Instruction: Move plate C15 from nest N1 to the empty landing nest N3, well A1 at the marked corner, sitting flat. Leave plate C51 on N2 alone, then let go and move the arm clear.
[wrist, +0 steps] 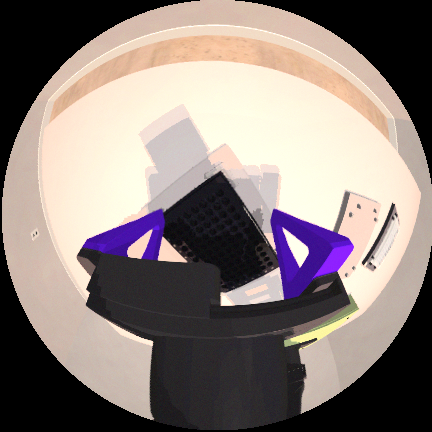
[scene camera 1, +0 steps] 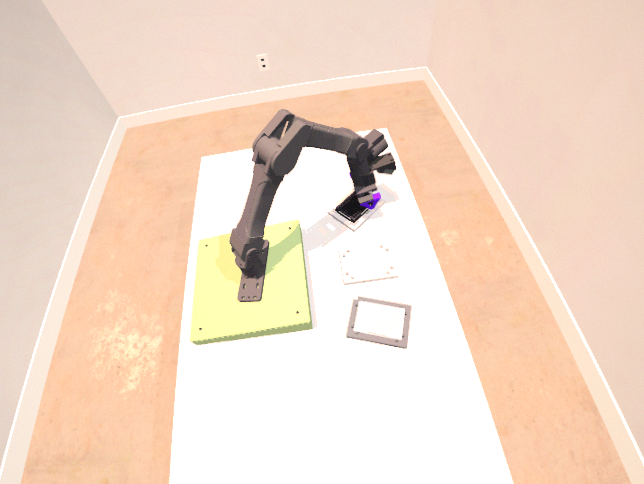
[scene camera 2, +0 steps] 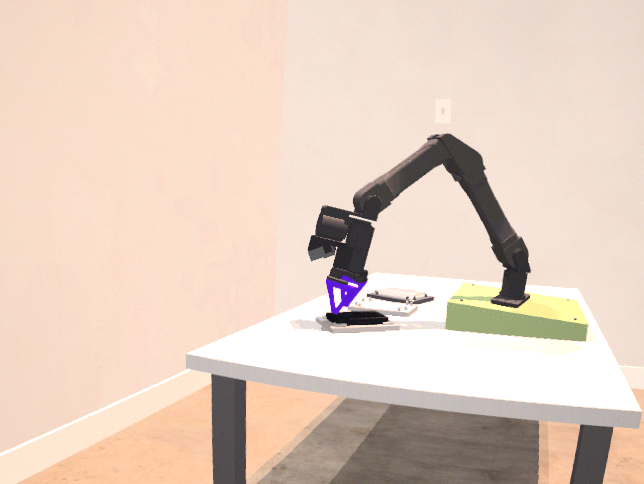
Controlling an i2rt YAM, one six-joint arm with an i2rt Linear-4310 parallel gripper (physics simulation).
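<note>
A black well plate (scene camera 1: 351, 207) (scene camera 2: 359, 317) (wrist: 215, 230) lies on a pale nest (scene camera 1: 354, 225) (scene camera 2: 364, 328) (wrist: 227, 155), partly hidden by the arm. My gripper (scene camera 1: 362, 193) (scene camera 2: 341, 310) (wrist: 217, 214) is open, low at this plate. Its purple fingers show on either side of the plate in the wrist view; the plate is turned relative to them. Contact cannot be told. A white plate (scene camera 1: 381, 320) (scene camera 2: 398, 294) (wrist: 387, 245) lies on a dark grey nest (scene camera 1: 351, 322). Between them is an empty white nest (scene camera 1: 368, 264) (scene camera 2: 385, 308) (wrist: 361, 220) with small pegs. Plate labels and corner marks are not readable.
The arm stands on a yellow-green base block (scene camera 1: 223, 317) (scene camera 2: 494, 322) (wrist: 325, 332), beside the three nests on the white table (scene camera 1: 312, 416) (scene camera 2: 416, 364) (wrist: 100, 125). The black plate's nest is nearest the table's front edge in scene camera 2.
</note>
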